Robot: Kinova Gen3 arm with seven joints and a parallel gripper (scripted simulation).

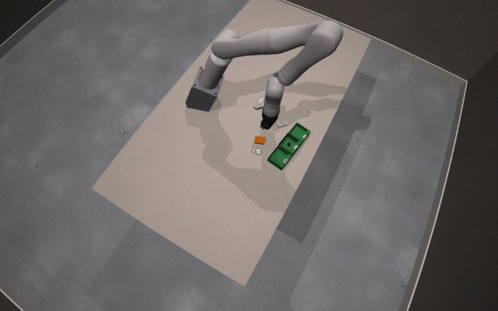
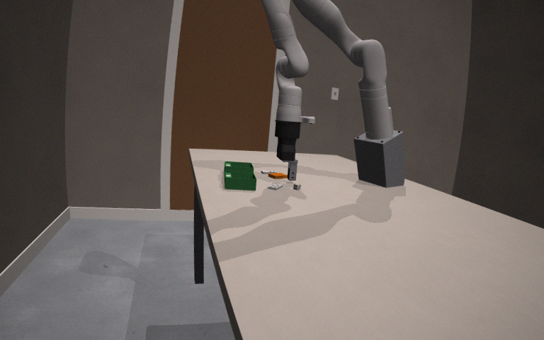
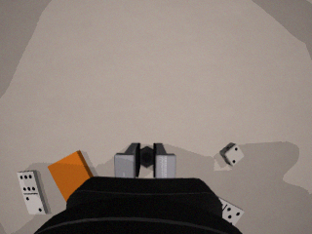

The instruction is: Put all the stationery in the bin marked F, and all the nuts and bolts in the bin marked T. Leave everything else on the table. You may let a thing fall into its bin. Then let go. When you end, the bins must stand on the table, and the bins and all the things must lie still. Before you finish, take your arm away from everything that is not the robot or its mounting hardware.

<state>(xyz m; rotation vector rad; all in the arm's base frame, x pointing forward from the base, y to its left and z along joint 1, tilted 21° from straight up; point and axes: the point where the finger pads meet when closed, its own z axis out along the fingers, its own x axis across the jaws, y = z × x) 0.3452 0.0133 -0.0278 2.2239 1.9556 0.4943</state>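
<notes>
The green three-compartment bin is 16 cm ahead of my hand and 3 cm to the right of it. From my hand the other things lie so: orange flat block 2 cm ahead, 7 cm to the right, 2 cm below; die 1 cm ahead, 8 cm to the left, 2 cm below.
</notes>
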